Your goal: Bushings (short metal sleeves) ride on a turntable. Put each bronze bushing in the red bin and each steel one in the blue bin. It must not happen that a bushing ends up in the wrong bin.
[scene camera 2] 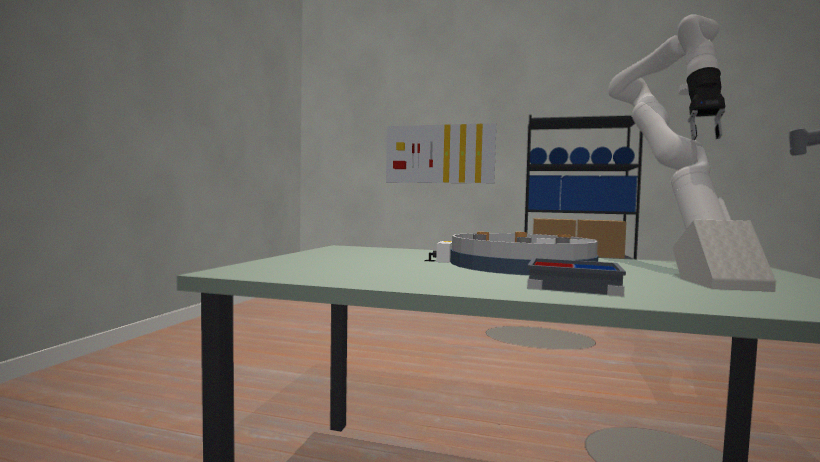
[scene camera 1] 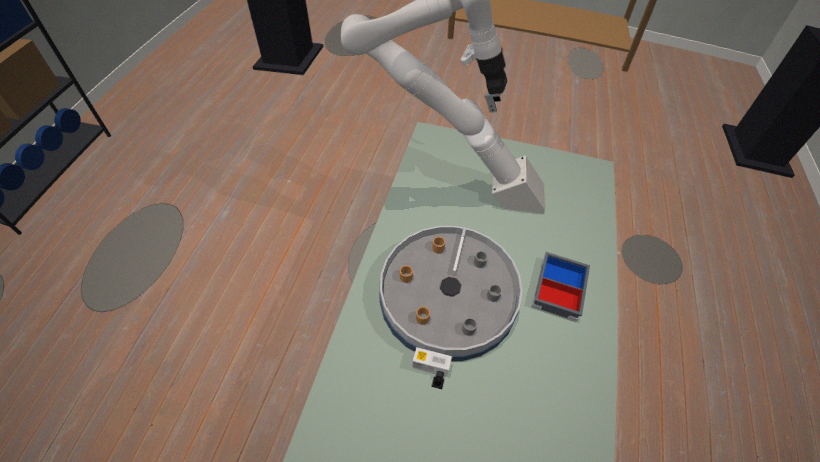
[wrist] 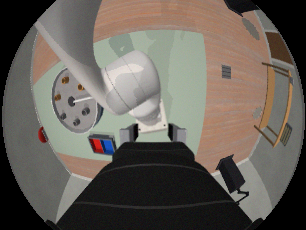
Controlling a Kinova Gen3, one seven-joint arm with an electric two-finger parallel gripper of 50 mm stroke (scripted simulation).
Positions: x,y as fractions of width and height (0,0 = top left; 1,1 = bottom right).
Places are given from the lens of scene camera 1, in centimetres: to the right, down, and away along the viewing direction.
grey turntable (scene camera 1: 0.55,0.65): 12, 20, 127
two-part bin (scene camera 1: 0.68,0.59): 48, 14, 138
The marked spots on the two-part bin and the grey turntable are 38 cm apart.
